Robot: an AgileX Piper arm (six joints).
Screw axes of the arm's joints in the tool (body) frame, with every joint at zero. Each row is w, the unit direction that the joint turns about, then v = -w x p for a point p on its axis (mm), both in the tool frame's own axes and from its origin. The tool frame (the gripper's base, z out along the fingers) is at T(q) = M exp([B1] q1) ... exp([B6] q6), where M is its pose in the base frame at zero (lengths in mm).
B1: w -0.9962 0 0.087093 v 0 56.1 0
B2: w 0 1 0 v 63.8 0 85
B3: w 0 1 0 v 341.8 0 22
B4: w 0 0 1 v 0 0 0
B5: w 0 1 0 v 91 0 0
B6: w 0 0 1 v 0 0 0
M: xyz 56.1 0 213.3 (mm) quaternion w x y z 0.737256 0 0.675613 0
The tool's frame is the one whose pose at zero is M.
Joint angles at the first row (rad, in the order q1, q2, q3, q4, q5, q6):
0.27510 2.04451 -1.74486 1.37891 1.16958 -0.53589
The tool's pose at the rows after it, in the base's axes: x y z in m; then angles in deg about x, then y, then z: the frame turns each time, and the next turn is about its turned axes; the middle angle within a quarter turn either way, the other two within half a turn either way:
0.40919, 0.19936, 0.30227, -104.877, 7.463, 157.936
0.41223, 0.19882, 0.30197, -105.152, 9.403, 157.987
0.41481, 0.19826, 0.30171, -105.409, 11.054, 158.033
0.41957, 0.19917, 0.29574, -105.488, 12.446, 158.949
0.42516, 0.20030, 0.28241, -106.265, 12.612, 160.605
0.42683, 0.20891, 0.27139, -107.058, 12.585, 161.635
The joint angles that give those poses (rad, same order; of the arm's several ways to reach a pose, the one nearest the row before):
0.27509 2.04452 -1.74488 1.38403 1.12595 -0.53588
0.27511 2.04450 -1.74485 1.38450 1.09174 -0.53590
0.27510 2.04449 -1.74485 1.38449 1.06260 -0.53589
0.27659 2.05889 -1.74484 1.39579 1.03438 -0.53772
0.27659 2.08802 -1.74486 1.39847 1.02407 -0.53771
0.29574 2.11127 -1.74489 1.40018 0.99958 -0.53770

